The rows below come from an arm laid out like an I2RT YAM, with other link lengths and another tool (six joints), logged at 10 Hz.
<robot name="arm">
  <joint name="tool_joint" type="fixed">
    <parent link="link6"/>
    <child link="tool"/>
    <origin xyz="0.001 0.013 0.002" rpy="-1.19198 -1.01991 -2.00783"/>
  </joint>
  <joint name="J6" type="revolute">
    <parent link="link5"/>
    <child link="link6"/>
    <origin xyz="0.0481 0 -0.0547"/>
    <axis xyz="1 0 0"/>
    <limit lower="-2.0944" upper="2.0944"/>
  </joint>
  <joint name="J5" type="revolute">
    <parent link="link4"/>
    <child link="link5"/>
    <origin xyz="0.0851 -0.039 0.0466"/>
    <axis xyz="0 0 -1"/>
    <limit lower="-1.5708" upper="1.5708"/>
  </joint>
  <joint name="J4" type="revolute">
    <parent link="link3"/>
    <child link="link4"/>
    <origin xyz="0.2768 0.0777 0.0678"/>
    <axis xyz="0 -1 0"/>
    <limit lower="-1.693" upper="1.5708"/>
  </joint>
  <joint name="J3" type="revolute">
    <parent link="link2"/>
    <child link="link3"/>
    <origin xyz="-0.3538 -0.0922 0"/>
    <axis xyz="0 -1 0"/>
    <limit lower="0" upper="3.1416"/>
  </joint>
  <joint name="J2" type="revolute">
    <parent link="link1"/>
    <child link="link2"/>
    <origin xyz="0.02 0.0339 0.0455"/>
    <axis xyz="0 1 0"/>
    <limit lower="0" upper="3.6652"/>
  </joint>
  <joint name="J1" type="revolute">
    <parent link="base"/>
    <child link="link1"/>
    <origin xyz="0 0 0.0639"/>
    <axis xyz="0 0 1"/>
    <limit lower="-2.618" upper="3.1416"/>
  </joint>
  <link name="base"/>
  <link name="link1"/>
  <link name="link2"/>
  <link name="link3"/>
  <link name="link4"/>
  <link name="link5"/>
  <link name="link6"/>
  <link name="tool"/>
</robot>
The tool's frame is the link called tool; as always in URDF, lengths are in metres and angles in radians.
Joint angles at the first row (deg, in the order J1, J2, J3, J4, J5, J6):
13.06 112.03 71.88 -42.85 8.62 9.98
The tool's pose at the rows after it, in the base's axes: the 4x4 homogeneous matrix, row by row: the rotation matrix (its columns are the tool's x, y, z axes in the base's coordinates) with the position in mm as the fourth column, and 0 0 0 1 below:
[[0.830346 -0.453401 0.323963 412.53], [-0.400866 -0.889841 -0.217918 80.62], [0.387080 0.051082 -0.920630 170.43], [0 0 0 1]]
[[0.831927 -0.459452 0.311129 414.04], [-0.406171 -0.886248 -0.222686 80.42], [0.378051 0.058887 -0.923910 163.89], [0 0 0 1]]
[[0.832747 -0.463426 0.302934 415.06], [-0.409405 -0.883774 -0.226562 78.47], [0.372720 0.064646 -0.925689 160.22], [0 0 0 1]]
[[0.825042 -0.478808 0.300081 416.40], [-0.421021 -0.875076 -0.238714 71.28], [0.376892 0.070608 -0.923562 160.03], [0 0 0 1]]
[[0.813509 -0.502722 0.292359 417.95], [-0.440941 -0.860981 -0.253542 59.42], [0.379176 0.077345 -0.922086 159.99], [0 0 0 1]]
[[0.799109 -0.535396 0.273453 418.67], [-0.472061 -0.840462 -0.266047 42.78], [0.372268 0.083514 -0.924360 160.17], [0 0 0 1]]
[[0.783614 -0.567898 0.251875 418.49], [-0.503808 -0.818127 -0.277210 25.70], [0.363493 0.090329 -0.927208 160.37], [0 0 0 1]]
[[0.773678 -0.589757 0.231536 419.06], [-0.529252 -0.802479 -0.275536 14.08], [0.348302 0.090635 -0.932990 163.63], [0 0 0 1]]
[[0.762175 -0.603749 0.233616 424.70], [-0.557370 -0.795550 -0.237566 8.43], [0.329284 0.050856 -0.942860 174.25], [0 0 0 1]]
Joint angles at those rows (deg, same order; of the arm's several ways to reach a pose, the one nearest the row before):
13.06 112.70 71.77 -43.22 8.64 10.26
12.99 113.65 71.77 -43.05 8.67 10.63
12.71 114.17 71.77 -42.98 8.71 10.63
11.77 114.19 71.77 -42.98 9.15 10.66
10.20 114.19 71.77 -43.11 9.54 10.63
7.95 114.17 71.79 -43.70 9.54 10.63
5.63 114.15 71.81 -44.40 9.50 10.63
3.97 114.15 72.55 -45.87 8.91 10.63
2.85 114.02 74.67 -47.57 6.37 10.61

